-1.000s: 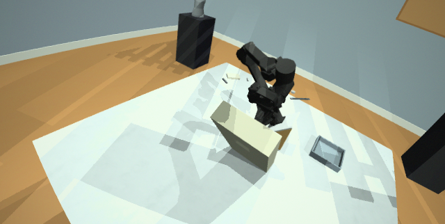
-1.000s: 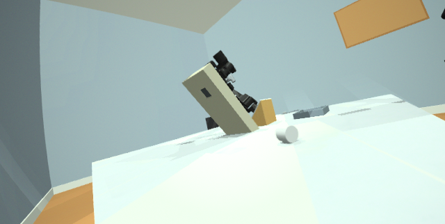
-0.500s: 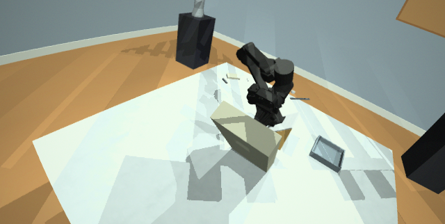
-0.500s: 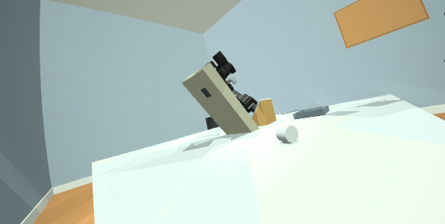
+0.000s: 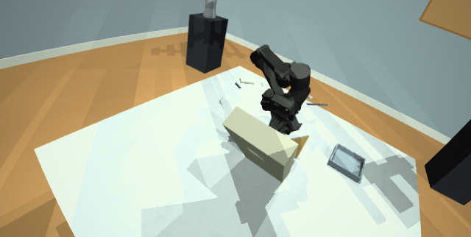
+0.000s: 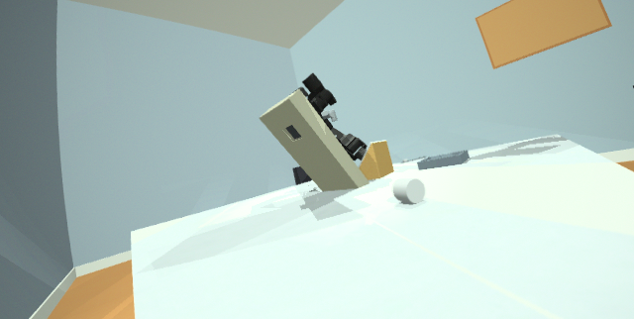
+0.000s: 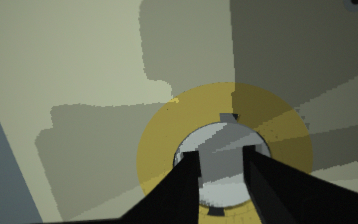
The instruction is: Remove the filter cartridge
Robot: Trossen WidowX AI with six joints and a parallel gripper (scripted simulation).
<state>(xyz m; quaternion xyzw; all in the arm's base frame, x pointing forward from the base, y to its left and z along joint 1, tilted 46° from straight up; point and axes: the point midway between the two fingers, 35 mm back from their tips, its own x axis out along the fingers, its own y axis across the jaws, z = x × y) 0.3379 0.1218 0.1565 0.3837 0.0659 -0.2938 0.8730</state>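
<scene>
Right now my gripper tip is 1 cm short of the round filter cartridge and 1 cm above it. Also, from my gripper tip: beige service panel 4 cm behind, 8 cm below; grey tray 41 cm behind, 32 cm to the left, 24 cm below.
</scene>
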